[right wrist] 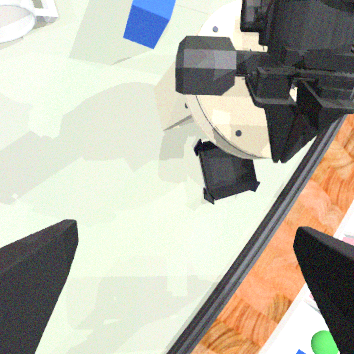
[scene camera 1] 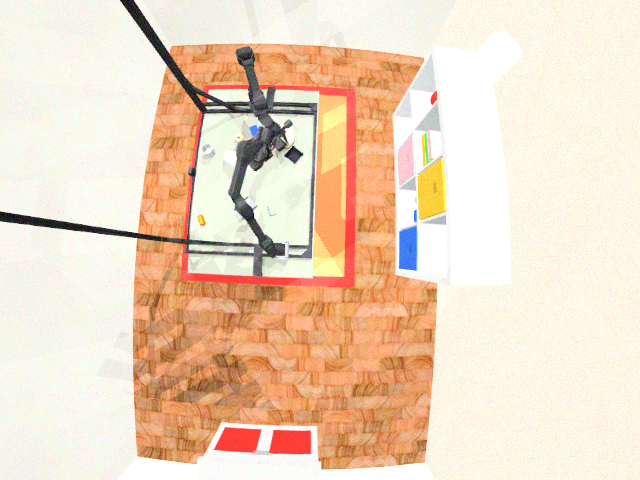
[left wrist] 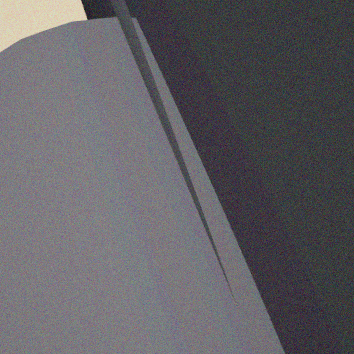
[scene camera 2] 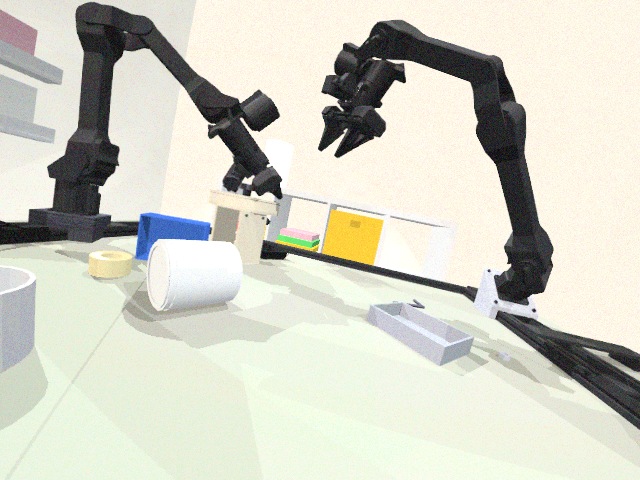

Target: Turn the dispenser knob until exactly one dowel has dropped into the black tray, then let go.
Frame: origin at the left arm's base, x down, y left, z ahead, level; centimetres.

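Seen in the pictures: left gripper, between the fingertips: [right wrist: 277, 160] [scene camera 1: 288, 145] [scene camera 2: 280, 198]; right gripper, between the fingertips: [right wrist: 188, 234] [scene camera 2: 326, 153]; left arm's base, origin of its link: [scene camera 2: 74, 212]; right arm's base, origin of its link: [scene camera 1: 281, 250] [scene camera 2: 510, 289].
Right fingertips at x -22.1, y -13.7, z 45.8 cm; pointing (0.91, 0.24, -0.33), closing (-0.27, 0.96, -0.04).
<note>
Offsets run from my right fingertips to a thing's top centre. "*": to the spot under its first point.
The beige dispenser {dx +12.1, dy +12.1, dz -13.0 cm} [scene camera 2: 250, 237] [right wrist: 212, 112] stands at the far side of the table. Its knob does not show clearly; my left gripper covers the dispenser's top in the right wrist view. My left gripper [scene camera 2: 280, 196] [right wrist: 277, 160] is shut, its fingertips together low over the dispenser's top edge, with no object visible between them. A grey surface and a dark one fill most of the left wrist view, too close to identify. The black tray {dx +24.4, dy +14.8, dz -4.5 cm} [scene camera 1: 294, 154] [right wrist: 227, 172] lies beside the dispenser; no dowel shows in it. My right gripper [scene camera 2: 329, 152] [right wrist: 188, 234] is open and empty, high above the table.
A blue box {dx +18.8, dy +1.8, dz -25.9 cm} [scene camera 2: 175, 235] [right wrist: 150, 22] stands by the dispenser. A white cylinder {* dx +21.5, dy -21.4, dz -21.6 cm} [scene camera 2: 196, 273] lies on its side, near a cream roll {dx +24.3, dy -7.6, dz -33.1 cm} [scene camera 2: 110, 264]. A grey open tray {dx +24.3, dy -26.7, dz +7.4 cm} [scene camera 2: 405, 333] lies towards the right arm's base. An orange object {dx +23.8, dy -52.4, dz -2.5 cm} [scene camera 1: 201, 220] lies near the table's edge.
</note>
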